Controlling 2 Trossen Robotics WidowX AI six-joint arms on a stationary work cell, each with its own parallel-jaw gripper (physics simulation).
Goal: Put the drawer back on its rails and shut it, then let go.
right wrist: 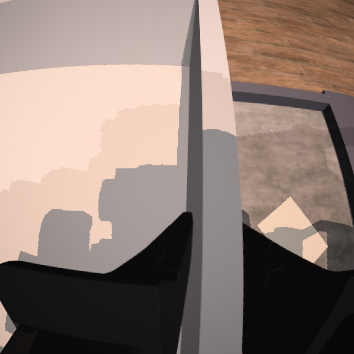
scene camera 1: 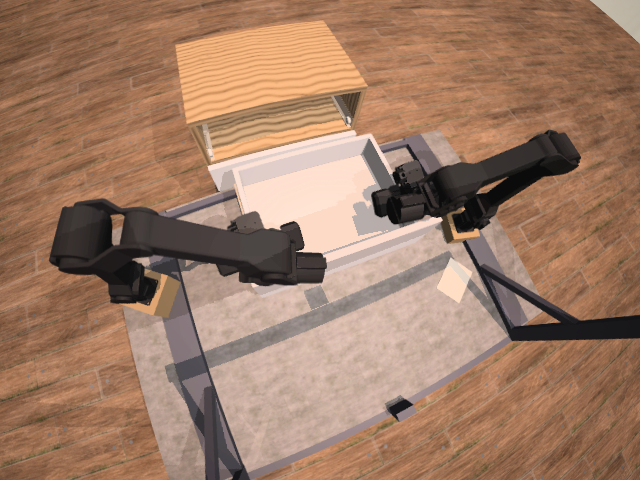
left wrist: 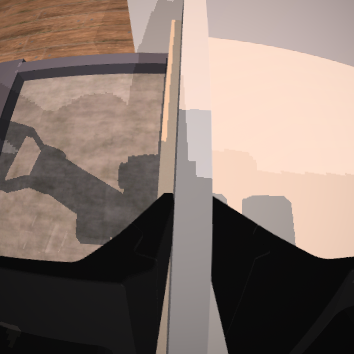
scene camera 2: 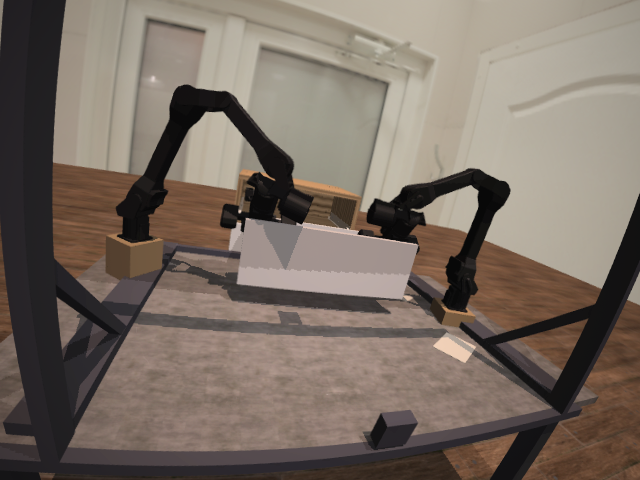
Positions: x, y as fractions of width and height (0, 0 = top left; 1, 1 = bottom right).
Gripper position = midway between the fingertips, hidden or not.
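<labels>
You'd find my left gripper in scene camera 1 (0.40, 0.49), and there's a white drawer there too, in scene camera 1 (0.51, 0.39). My left gripper is also in the left wrist view (0.52, 0.57), while the drawer shows in the left wrist view (0.71, 0.31). As for scene camera 2, my left gripper's in scene camera 2 (0.40, 0.50) and the drawer's in scene camera 2 (0.48, 0.54). The drawer shows in the right wrist view (0.35, 0.35) as well, but my left gripper is out of frame in the right wrist view.
</labels>
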